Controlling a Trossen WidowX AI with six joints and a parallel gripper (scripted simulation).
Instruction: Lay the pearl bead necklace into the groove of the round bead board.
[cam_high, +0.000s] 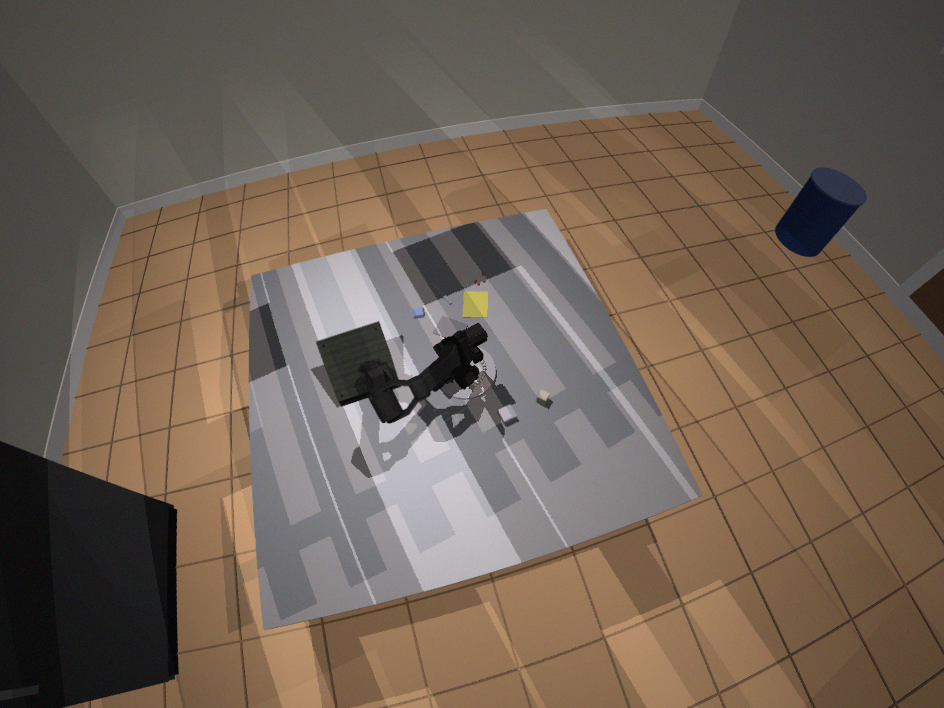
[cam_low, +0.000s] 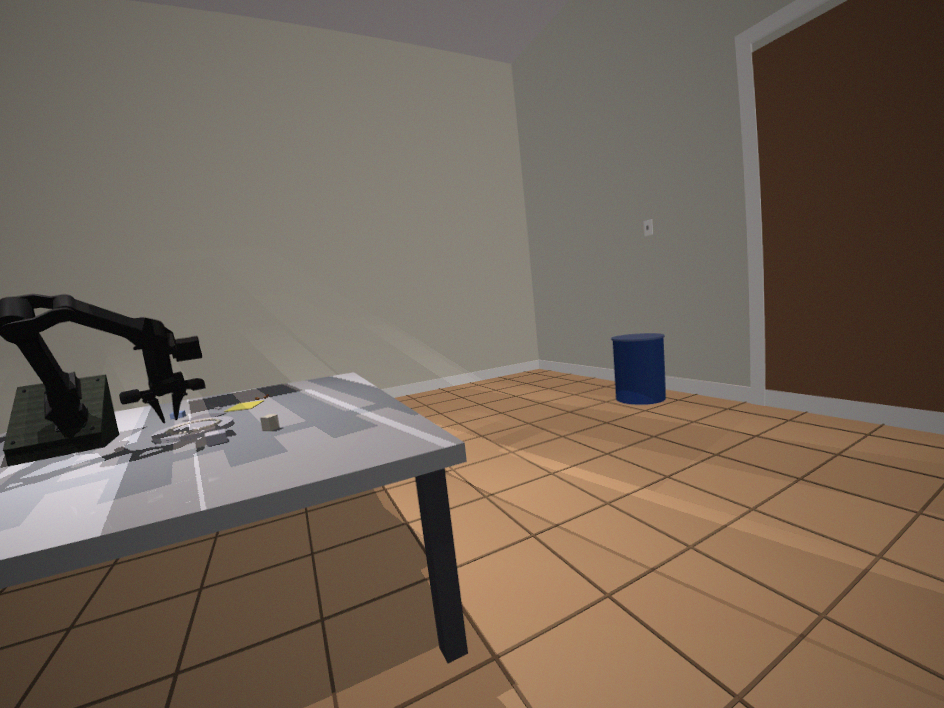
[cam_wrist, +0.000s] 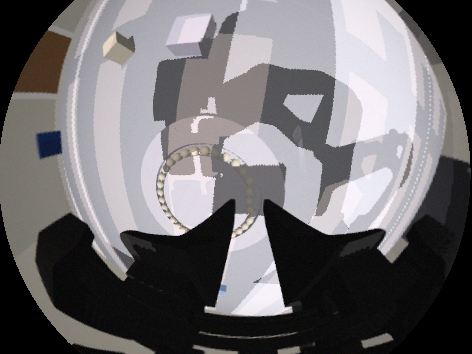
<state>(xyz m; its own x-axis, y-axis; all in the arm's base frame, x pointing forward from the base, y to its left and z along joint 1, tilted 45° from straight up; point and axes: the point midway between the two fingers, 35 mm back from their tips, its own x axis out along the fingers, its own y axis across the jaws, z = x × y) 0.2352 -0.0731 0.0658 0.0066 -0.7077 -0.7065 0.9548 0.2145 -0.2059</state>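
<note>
Now: gripper tip 5 cm short of the round bead board, 4 cm to the right of it and 4 cm above it. From my gripper tip the other things lie so: grey card (22 cm to the left, 6 cm ahead, 4 cm below); beige cube (24 cm ahead, 15 cm to the right, 3 cm below); white block (16 cm to the right, 11 cm ahead, 3 cm below).
</note>
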